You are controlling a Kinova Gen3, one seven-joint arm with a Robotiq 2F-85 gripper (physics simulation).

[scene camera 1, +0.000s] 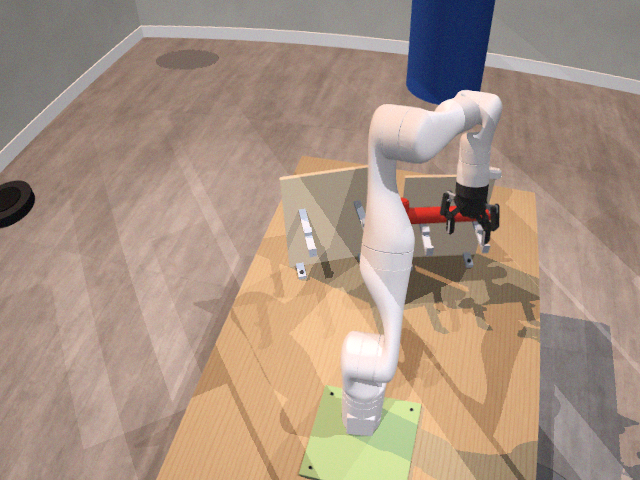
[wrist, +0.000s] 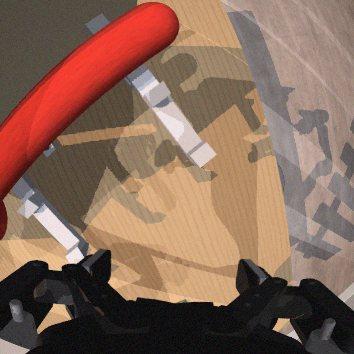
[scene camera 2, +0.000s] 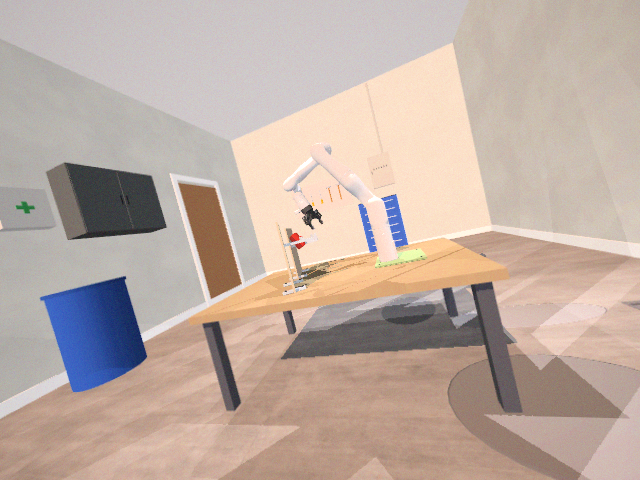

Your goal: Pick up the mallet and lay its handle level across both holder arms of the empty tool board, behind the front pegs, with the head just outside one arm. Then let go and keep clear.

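Frame: origin at the arm's base, x right, y ahead, z up, level; metres.
Seen in the pictures: gripper, fingertip midpoint: [scene camera 1: 467, 238] [wrist: 173, 269] [scene camera 2: 318, 226]; arm's base, origin of the base link: [scene camera 1: 361, 417] [scene camera 2: 388, 259].
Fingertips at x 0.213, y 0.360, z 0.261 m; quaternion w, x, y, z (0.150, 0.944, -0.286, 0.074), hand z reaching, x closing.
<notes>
Offsets run from my fingertips to a thing's top centre. Level surfaces: height alone.
The red mallet's handle [scene camera 1: 426, 214] [wrist: 75, 80] looks level and crosses both holder arms of the right tool board [scene camera 1: 429, 190], on the board side of the front pegs. These are the left arm [scene camera 1: 426, 240] [wrist: 57, 230] and the right arm [scene camera 1: 484, 245] [wrist: 182, 130]. The mallet's head @(dx -0.166, dy +0.109, dz -0.003 m) [scene camera 1: 405, 204] [wrist: 2, 220] is just outside the left arm, partly hidden by the robot in scene view 1 and cut off in the wrist view. Red of the mallet @(dx -0.049, dy +0.131, dz -0.001 m) [scene camera 2: 296, 240] also shows in scene view 2. My gripper [scene camera 1: 468, 232] [scene camera 2: 316, 224] [wrist: 173, 269] is open and empty, above the mallet and apart from it.
A second tool board [scene camera 1: 330, 206] stands to the left with its own holder arm [scene camera 1: 307, 232]; no tool shows on its visible part. Both boards stand on the wooden table @(dz -0.272 m) [scene camera 1: 258, 330] [scene camera 2: 351, 289]. The green base plate [scene camera 1: 361, 459] [scene camera 2: 413, 255] is under the robot. A blue barrel [scene camera 1: 449, 46] [scene camera 2: 95, 335] stands beyond.
</notes>
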